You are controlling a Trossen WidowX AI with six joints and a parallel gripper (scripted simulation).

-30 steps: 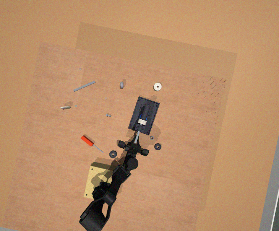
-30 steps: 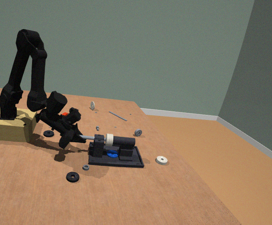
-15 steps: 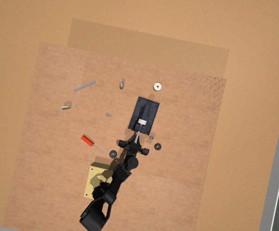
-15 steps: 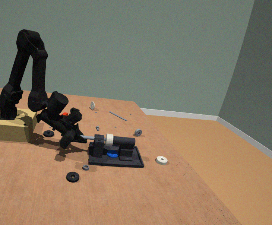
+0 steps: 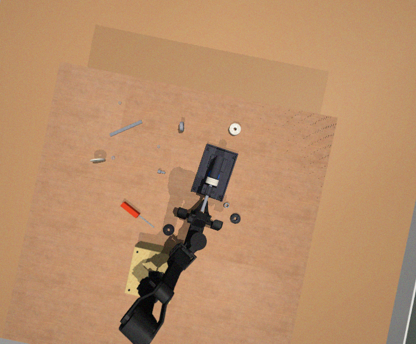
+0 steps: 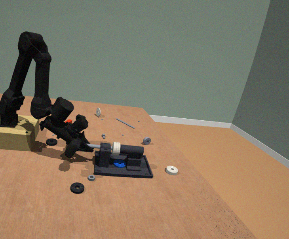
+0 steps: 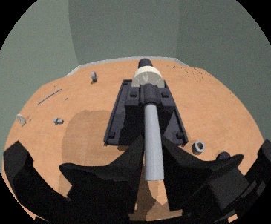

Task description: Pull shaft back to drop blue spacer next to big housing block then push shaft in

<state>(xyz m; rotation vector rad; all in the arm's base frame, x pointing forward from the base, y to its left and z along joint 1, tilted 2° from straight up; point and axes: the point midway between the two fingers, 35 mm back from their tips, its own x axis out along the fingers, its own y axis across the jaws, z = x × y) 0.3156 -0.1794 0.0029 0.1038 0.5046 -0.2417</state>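
The blue spacer is 11 cm ahead of my gripper tip, 3 cm to the right of it and 5 cm below it. Also, from my gripper tip: grey bushing 32 cm ahead, 13 cm to the left, 4 cm below; red-handled screwdriver 10 cm behind, 30 cm to the left, 6 cm below; grey shaft 4 cm ahead, 1 cm to the right, 2 cm above.
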